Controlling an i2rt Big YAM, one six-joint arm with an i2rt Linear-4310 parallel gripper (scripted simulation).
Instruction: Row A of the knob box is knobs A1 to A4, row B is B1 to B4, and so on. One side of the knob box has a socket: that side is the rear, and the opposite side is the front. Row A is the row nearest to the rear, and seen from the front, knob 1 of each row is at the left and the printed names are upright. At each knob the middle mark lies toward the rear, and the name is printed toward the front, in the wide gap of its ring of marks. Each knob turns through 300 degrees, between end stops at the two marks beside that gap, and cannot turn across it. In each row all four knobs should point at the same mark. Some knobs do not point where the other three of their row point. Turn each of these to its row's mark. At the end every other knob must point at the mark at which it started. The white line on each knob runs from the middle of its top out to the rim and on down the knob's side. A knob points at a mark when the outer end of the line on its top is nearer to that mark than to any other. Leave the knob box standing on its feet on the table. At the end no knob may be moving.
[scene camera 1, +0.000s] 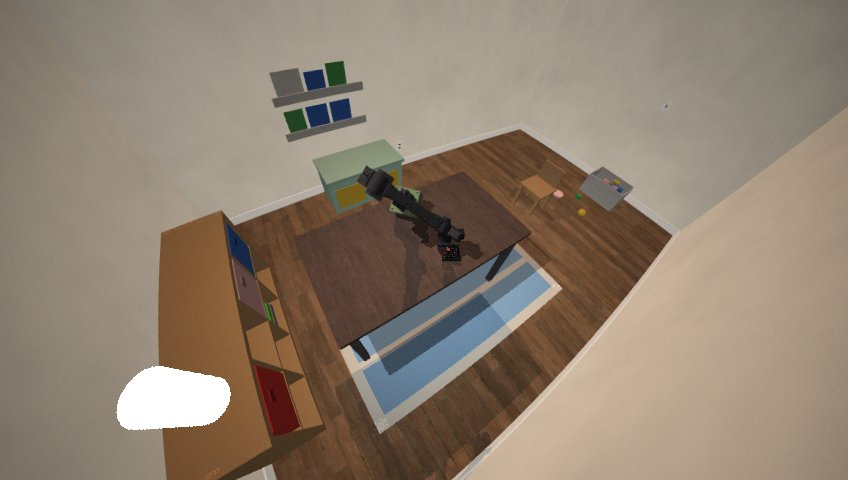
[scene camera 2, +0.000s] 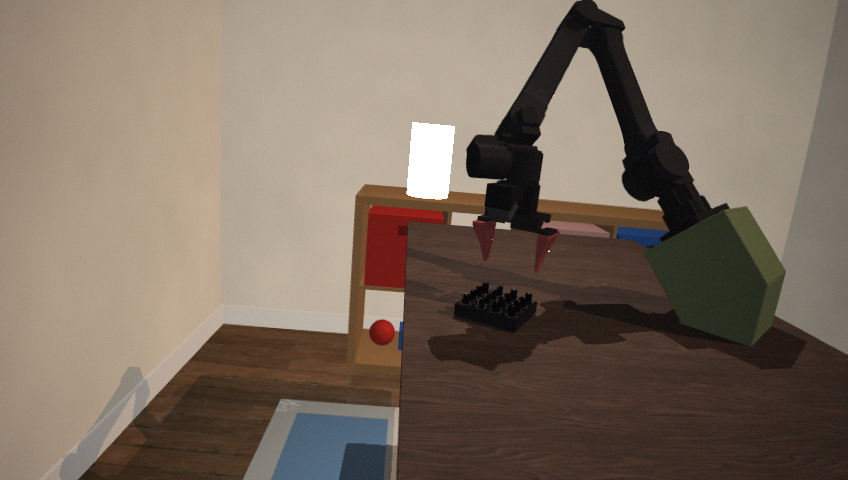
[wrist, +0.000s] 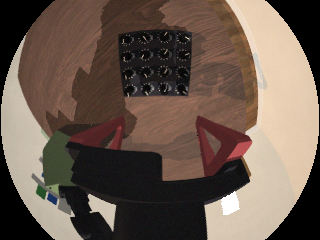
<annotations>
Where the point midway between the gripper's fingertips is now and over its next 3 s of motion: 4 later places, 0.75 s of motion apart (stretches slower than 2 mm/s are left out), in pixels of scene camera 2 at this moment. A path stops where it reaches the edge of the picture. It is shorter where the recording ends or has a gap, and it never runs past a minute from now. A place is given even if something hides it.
My gripper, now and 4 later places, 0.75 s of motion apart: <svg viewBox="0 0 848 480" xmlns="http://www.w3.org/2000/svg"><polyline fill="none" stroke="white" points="510,266 511,269 509,270 509,271 503,281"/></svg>
</annotations>
